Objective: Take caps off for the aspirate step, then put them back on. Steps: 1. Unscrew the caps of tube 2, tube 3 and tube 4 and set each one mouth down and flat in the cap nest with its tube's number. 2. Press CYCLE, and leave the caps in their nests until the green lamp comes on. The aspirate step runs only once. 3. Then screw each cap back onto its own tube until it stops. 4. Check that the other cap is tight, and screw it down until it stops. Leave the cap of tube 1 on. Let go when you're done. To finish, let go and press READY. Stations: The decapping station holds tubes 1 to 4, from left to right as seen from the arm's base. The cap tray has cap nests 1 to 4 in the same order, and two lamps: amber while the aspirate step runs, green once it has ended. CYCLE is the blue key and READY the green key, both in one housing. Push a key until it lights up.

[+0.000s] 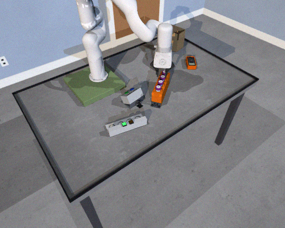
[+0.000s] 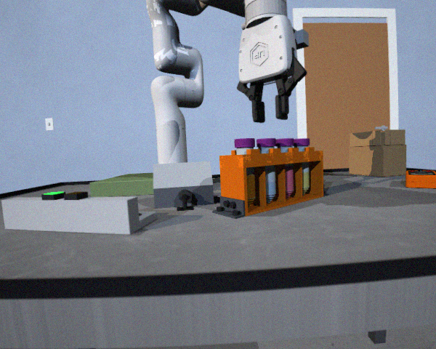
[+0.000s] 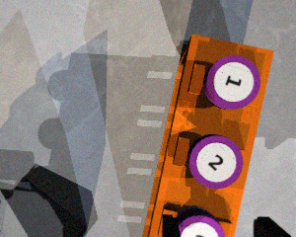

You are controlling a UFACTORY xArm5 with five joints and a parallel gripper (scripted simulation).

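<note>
Right now the green READY key is 200 mm to the right of my hand, 110 mm below it and 80 mm behind it. Round my hand: tube (130 mm below, 30 mm to the left, 20 mm behind); then grey key housing (180 mm to the right, 120 mm below, 70 mm behind); then blue CYCLE key (160 mm to the right, 110 mm below, 90 mm behind).
</note>
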